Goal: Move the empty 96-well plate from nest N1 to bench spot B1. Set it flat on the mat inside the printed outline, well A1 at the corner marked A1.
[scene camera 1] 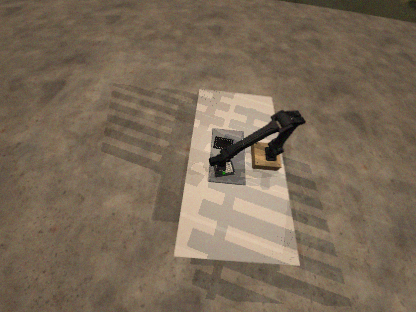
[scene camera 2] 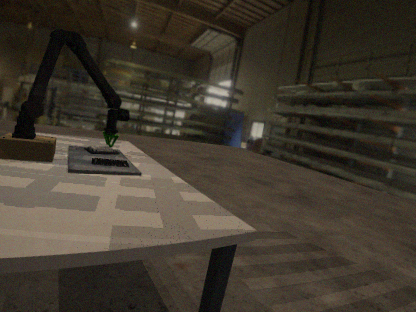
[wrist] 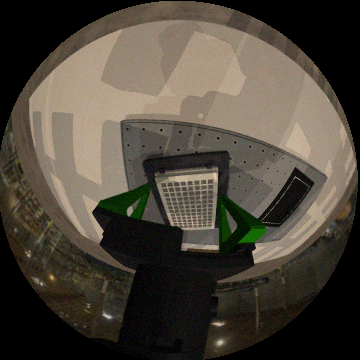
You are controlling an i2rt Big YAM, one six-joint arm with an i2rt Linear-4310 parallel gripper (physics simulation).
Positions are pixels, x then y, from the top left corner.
The gripper (wrist: 184, 191) is open, holding nothing. Also in view: a well plate (wrist: 188, 195).
